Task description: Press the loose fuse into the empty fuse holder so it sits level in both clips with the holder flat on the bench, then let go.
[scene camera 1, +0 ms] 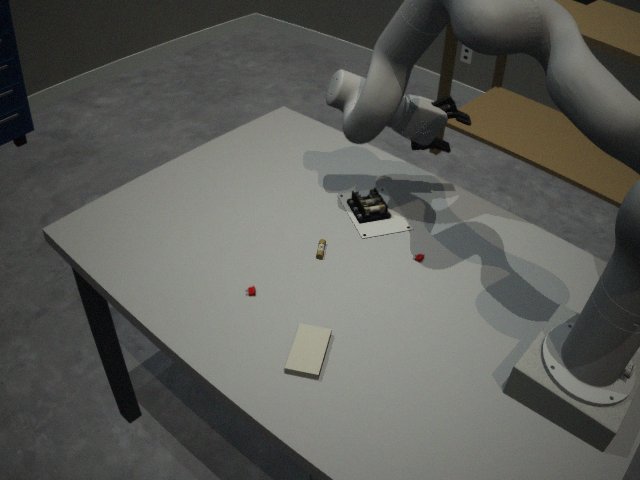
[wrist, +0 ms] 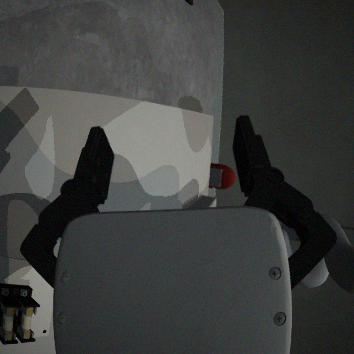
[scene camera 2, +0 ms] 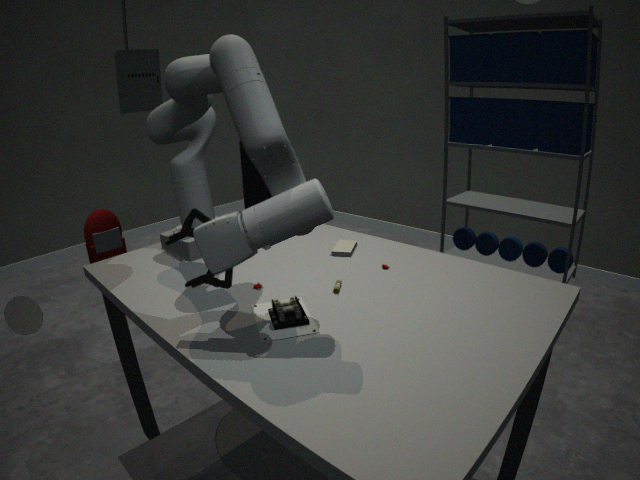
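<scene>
The loose fuse [scene camera 1: 321, 249] [scene camera 2: 337, 286], tan-ended with a pale middle, lies on its side on the bench, apart from the black fuse holder block [scene camera 1: 368, 206] [scene camera 2: 288, 313] [wrist: 15, 315]. The block stands on a white plate [scene camera 1: 385, 228] [wrist: 44, 320] and carries fuses; two show in the wrist view, where the frame edge cuts it. I cannot make out which position is empty. My gripper [scene camera 1: 457, 134] [scene camera 2: 178, 262] [wrist: 169, 134] is wide open with nothing between its fingers. It is tilted sideways, high above the bench, towards the arm's base side of the block and away from the loose fuse.
One small red piece [scene camera 1: 419, 257] [scene camera 2: 257, 286] lies near the plate, another [scene camera 1: 251, 291] [scene camera 2: 385, 267] farther off. A cream flat box [scene camera 1: 309, 349] [scene camera 2: 344, 248] lies on the bench [scene camera 1: 206, 206] [scene camera 2: 439, 335]. The arm's base block [scene camera 1: 558, 403] stands at the bench's end.
</scene>
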